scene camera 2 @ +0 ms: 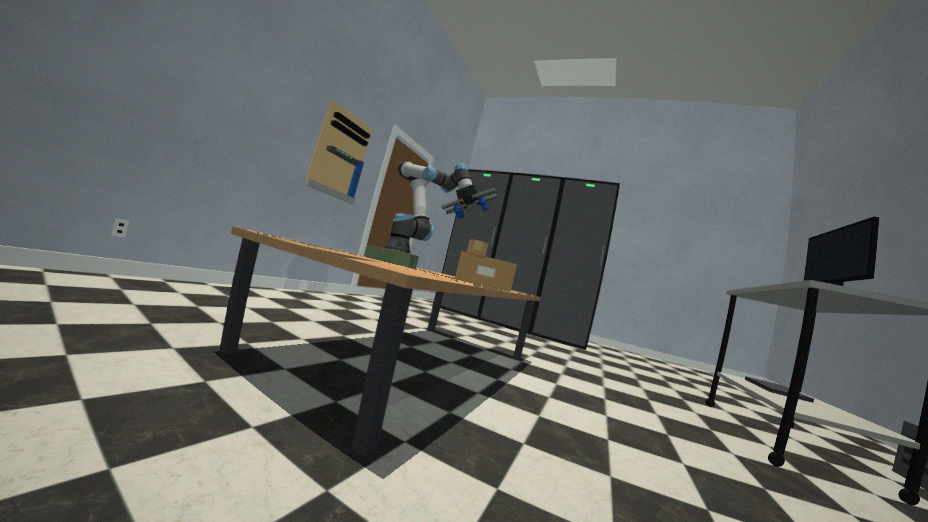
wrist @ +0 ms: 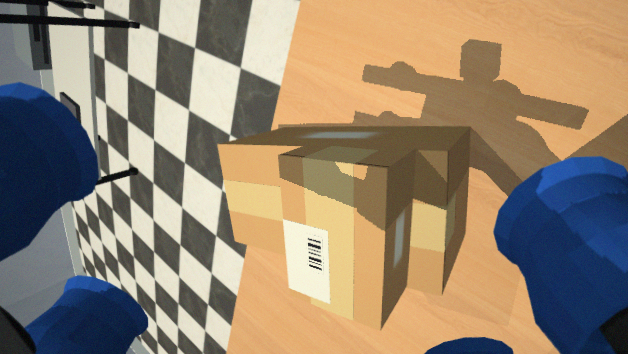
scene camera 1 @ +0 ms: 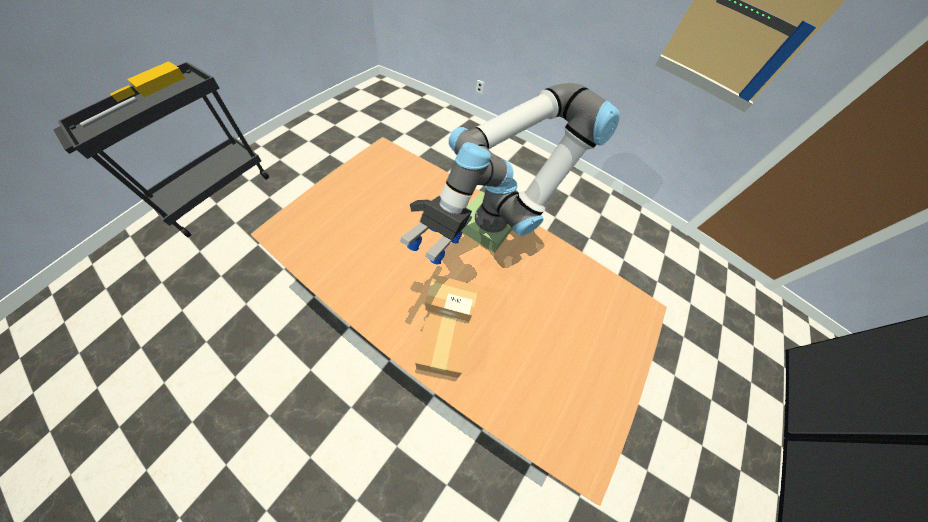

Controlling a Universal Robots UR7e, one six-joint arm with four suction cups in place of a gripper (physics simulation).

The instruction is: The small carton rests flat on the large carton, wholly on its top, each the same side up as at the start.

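Where they show: hand at its tool point: [scene camera 2: 471,210] [wrist: 283,279] [scene camera 1: 434,243]; arm's base at its link origin: [scene camera 2: 397,251] [scene camera 1: 491,219].
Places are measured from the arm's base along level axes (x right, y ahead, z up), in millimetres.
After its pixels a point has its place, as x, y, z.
Observation:
The small carton [scene camera 1: 447,295] {-154, 453, 155} [scene camera 2: 478,247] {-97, 480, 119} [wrist: 330,250] {-167, 435, 155}, with a white barcode label on its upper face, rests flat on the top of the large carton [scene camera 1: 439,353] {-255, 589, 81} [scene camera 2: 496,275] {-170, 585, -4} [wrist: 252,200] {-256, 577, 81}. It sits toward one end of that top, which extends past it on both sides in the wrist view. One of its edges is close to the large carton's edge; I cannot tell whether it overhangs. The large carton lies flat on the table. My suction gripper [scene camera 1: 435,246] {-53, 413, 303} [scene camera 2: 471,207] {-53, 413, 303} is open and holds nothing. It is tilted above and to the arm's side of the cartons, apart from both.
The arm stands on a green base [scene camera 1: 491,238] {-69, 83, 5} [scene camera 2: 391,255] {120, 86, -30} on the wooden table [scene camera 1: 551,350] {-550, 262, -72} [scene camera 2: 311,253] {804, 465, -86}. The large carton stands near the table's long edge. A dark cart [scene camera 1: 146,129], black cabinets [scene camera 1: 856,389] [scene camera 2: 532,253] and a desk [scene camera 2: 837,296] with a monitor stand away from the table.

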